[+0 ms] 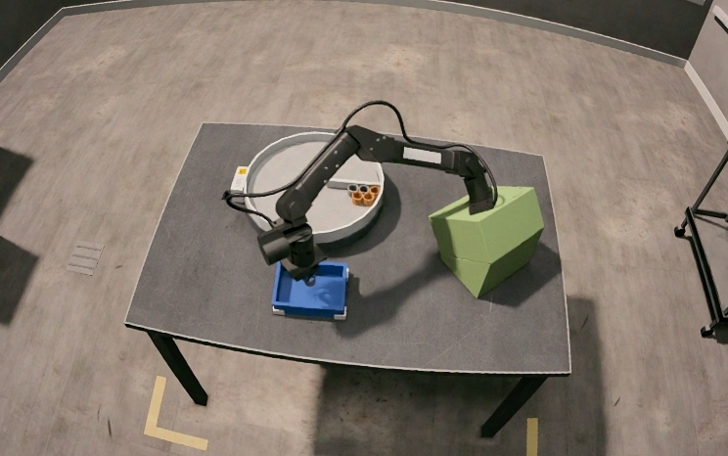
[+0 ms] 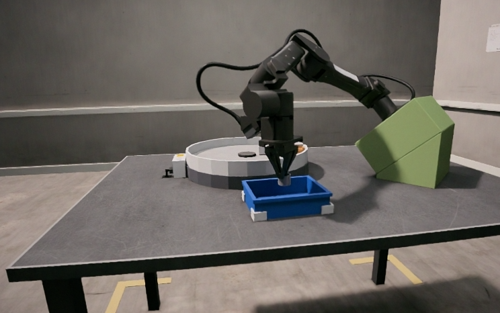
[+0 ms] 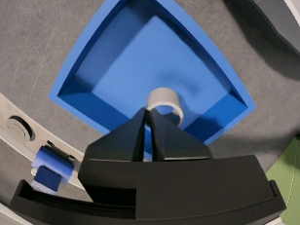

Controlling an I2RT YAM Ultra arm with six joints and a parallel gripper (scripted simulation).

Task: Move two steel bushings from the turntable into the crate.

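The blue crate lies 60 mm below my hand, 10 mm to the right of it and 10 mm behind it. From my hand the other things lie so: round turntable (360 mm to the right, 30 mm below, 10 mm behind).
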